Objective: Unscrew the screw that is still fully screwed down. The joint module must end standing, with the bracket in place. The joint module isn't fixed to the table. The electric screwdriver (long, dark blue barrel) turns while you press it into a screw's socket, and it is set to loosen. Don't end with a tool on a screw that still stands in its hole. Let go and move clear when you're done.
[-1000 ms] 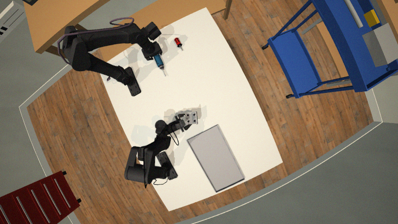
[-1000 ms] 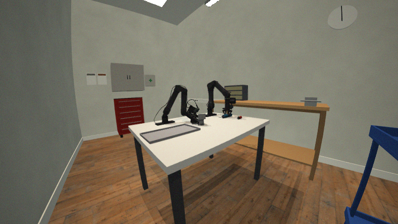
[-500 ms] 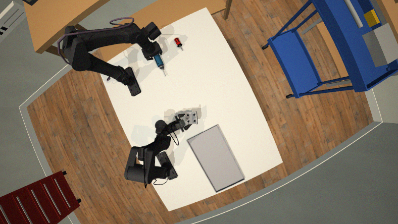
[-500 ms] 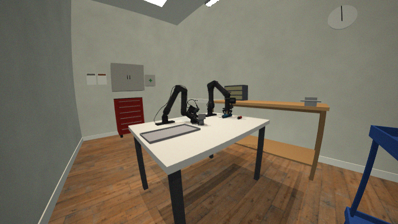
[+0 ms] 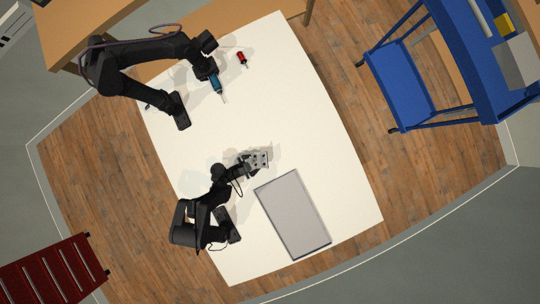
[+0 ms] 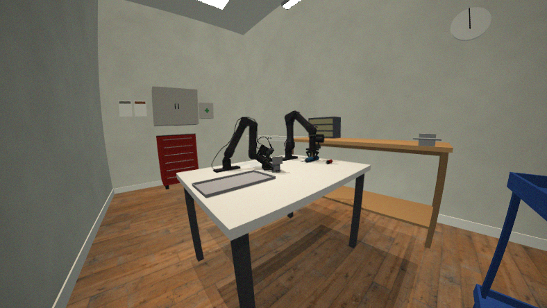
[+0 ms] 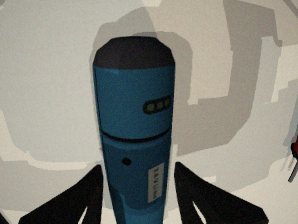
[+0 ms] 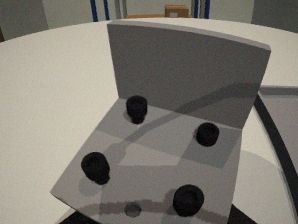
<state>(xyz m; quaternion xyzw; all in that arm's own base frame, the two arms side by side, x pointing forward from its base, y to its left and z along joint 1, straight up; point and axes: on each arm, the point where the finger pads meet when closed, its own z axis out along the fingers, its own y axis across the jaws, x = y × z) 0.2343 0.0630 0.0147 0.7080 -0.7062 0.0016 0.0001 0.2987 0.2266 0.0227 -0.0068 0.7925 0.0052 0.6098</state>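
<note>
My right gripper is now 50 mm below the grey bracket. The rest, counted from my right hand: flat grey tray (40 mm ahead, 320 mm to the right, 20 mm below); red-handled screwdriver (110 mm ahead, 470 mm to the left, 10 mm below).
</note>
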